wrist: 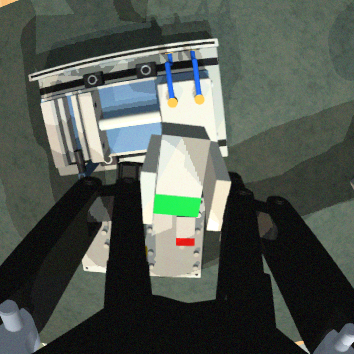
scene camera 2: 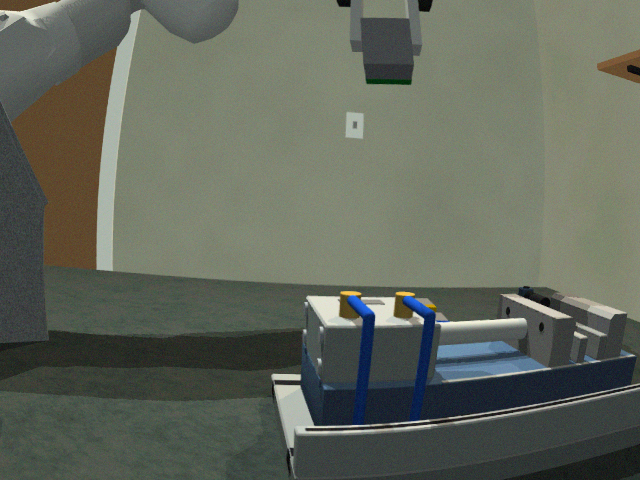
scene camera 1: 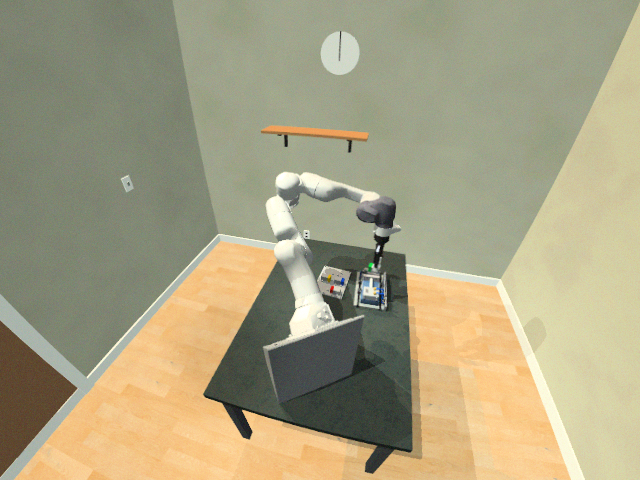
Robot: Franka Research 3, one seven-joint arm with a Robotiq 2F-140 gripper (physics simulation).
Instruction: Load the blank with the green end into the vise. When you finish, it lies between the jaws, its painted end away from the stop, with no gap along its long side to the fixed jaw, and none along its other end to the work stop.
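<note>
My gripper [scene camera 1: 376,264] [scene camera 2: 386,35] [wrist: 181,156] is shut on the green-ended blank [scene camera 2: 387,42] [wrist: 176,162], a grey-white block held between its pale finger pads. The green end [scene camera 1: 371,267] [wrist: 177,205] points toward the bottom of the wrist view. The vise [scene camera 1: 371,293] [scene camera 2: 470,395] [wrist: 131,141] has a blue bed, a white block with yellow caps and blue handles, and upright jaw plates at the other end. The blank hangs high above the table near the vise, apart from it, and covers part of the white block in the wrist view. The work stop is not clearly identifiable.
A pale tray [scene camera 1: 345,273] [wrist: 165,269] stands beside the vise. It bears a red-ended blank [scene camera 1: 334,289] [wrist: 185,230], a blue-ended blank [scene camera 1: 341,281] and a yellow-ended blank [scene camera 1: 328,277]. A grey upright panel [scene camera 1: 315,361] stands by the arm's base. Rails flank the vise.
</note>
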